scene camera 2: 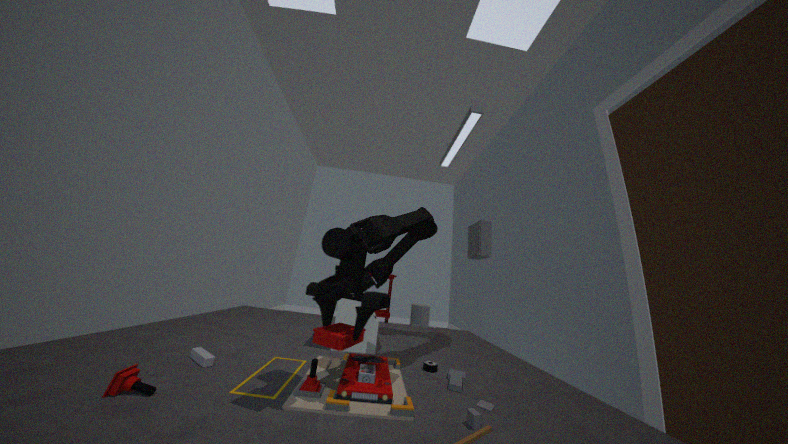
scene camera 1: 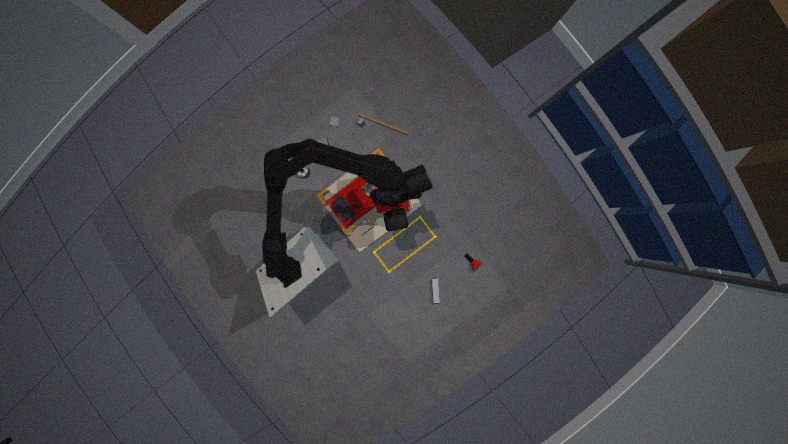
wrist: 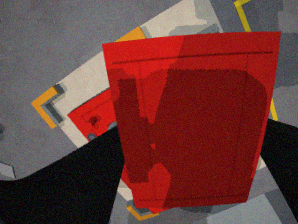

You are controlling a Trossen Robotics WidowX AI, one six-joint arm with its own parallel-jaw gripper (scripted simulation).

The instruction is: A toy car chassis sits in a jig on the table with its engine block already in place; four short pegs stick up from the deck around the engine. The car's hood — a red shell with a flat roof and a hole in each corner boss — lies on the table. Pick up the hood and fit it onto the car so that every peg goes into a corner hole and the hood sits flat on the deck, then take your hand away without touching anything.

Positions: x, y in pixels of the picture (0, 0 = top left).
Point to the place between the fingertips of my gripper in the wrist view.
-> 188, 127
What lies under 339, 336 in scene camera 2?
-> A red hood.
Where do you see a red hood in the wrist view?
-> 191, 111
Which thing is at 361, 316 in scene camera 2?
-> My gripper.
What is my gripper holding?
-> A red hood.
